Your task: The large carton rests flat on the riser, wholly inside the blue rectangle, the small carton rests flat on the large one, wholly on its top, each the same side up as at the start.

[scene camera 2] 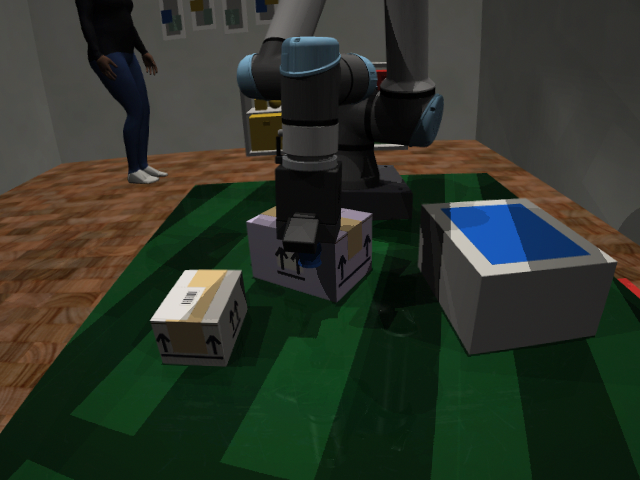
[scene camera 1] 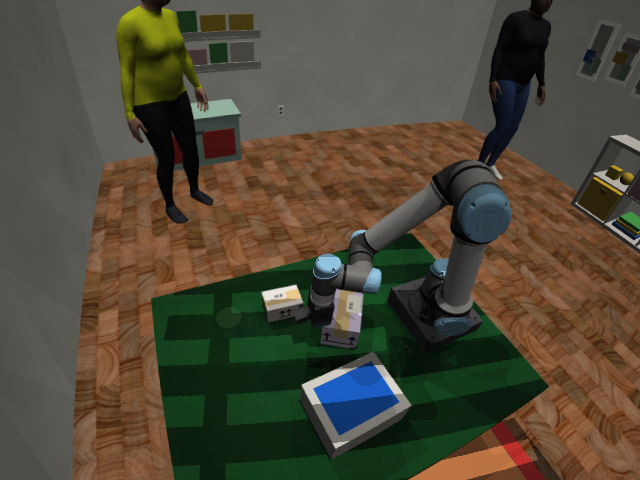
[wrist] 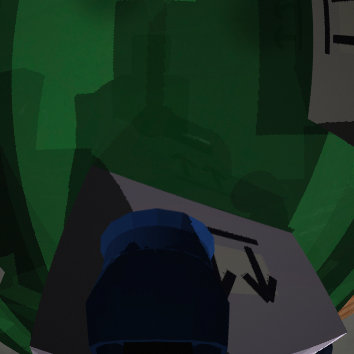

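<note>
The large lilac carton (scene camera 1: pixel 347 317) (scene camera 2: pixel 273 258) (wrist: pixel 310 290) stands flat on the green mat, arrows up. My gripper (scene camera 2: pixel 310 258) (wrist: pixel 157 225), a blue suction cup pointing down, is below the level of the carton's top, close against its arrow-marked side; whether it touches is unclear. No carton hangs from it. In scene camera 1 the cup is hidden. The small white carton (scene camera 1: pixel 282 302) (scene camera 2: pixel 201 310) (wrist: pixel 332 85) stands flat on the mat, arrows up, apart from the large one. The pale riser (scene camera 1: pixel 316 421) (scene camera 2: pixel 537 310) bears the blue rectangle (scene camera 1: pixel 356 397) (scene camera 2: pixel 516 232), with no carton on it.
The arm's dark base (scene camera 1: pixel 429 335) stands on the green mat (scene camera 1: pixel 191 356) (scene camera 2: pixel 310 413), behind the large carton in scene camera 2. A person in yellow (scene camera 1: pixel 155 56) and a person in black (scene camera 1: pixel 522 46) (scene camera 2: pixel 111 25) stand off the mat. A shelf unit is at the right in scene camera 1.
</note>
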